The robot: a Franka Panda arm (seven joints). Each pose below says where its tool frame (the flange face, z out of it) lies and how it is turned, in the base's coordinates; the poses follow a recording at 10 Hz.
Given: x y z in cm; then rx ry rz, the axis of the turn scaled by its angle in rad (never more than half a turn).
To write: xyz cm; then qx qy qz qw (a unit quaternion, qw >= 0). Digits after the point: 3 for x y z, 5 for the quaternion.
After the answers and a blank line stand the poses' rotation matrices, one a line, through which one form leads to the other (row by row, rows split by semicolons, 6 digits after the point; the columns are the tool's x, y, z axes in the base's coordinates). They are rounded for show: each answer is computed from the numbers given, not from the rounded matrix.
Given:
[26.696, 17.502, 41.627, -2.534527, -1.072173, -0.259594]
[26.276, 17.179, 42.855, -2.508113, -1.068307, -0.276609]
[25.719, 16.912, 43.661, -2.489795, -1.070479, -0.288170]
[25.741, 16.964, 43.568, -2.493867, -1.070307, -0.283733]
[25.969, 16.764, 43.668, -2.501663, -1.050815, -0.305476]
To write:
[26.696, 17.502, 41.627, -0.90064, -0.38099, -0.09225, 0.18758]
[26.276, 17.179, 42.855, -0.89694, -0.38204, -0.09892, 0.19938]
[25.719, 16.912, 43.661, -0.89383, -0.38430, -0.10345, 0.20658]
[25.741, 16.964, 43.568, -0.89455, -0.38392, -0.10177, 0.20502]
[25.969, 16.764, 43.668, -0.89690, -0.37674, -0.10952, 0.20408]

0.692669 0.720882 0.023226; 0.651667 -0.639314 0.408176; 0.309095 -0.267595 -0.912608
0.688514 0.724788 0.025110; 0.645899 -0.628583 0.433242; 0.329792 -0.282074 -0.900928
0.683221 0.729742 0.026164; 0.644259 -0.619279 0.448803; 0.343713 -0.289775 -0.893248
0.684497 0.728598 0.024666; 0.645136 -0.621150 0.444940; 0.339504 -0.288647 -0.895221
0.692147 0.720493 0.042683; 0.631089 -0.632837 0.448603; 0.350227 -0.283562 -0.892712

